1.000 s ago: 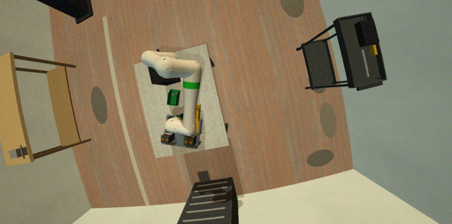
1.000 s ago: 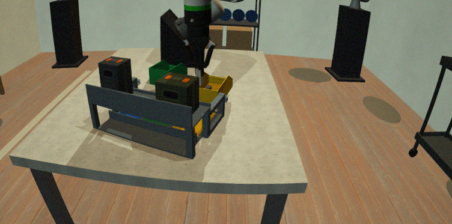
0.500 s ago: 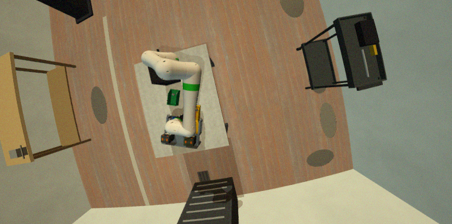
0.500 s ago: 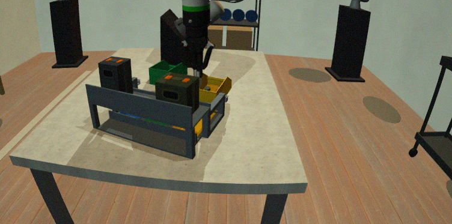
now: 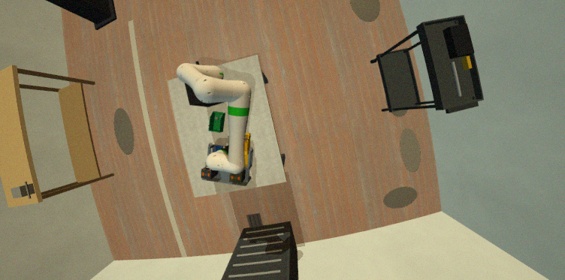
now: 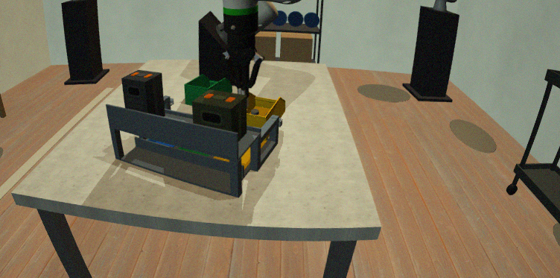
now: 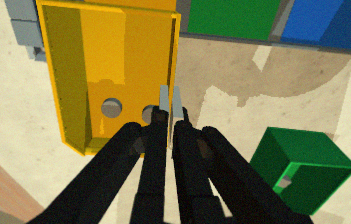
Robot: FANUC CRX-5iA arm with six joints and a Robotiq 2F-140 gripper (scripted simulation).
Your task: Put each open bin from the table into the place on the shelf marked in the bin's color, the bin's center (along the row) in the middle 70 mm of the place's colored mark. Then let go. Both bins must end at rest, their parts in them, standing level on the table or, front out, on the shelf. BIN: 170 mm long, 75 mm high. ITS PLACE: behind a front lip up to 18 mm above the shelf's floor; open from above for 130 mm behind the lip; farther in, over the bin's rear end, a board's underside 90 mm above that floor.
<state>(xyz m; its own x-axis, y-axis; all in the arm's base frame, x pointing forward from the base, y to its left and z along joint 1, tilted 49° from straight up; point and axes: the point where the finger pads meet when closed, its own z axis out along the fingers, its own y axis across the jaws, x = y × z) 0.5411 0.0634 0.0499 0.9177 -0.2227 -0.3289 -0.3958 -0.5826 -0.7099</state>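
My gripper is now 50 mm to the right of the yellow bin, 40 mm above it and 10 mm short of it. Round my hand: green bin 240 mm behind, 130 mm to the right, 60 mm below.
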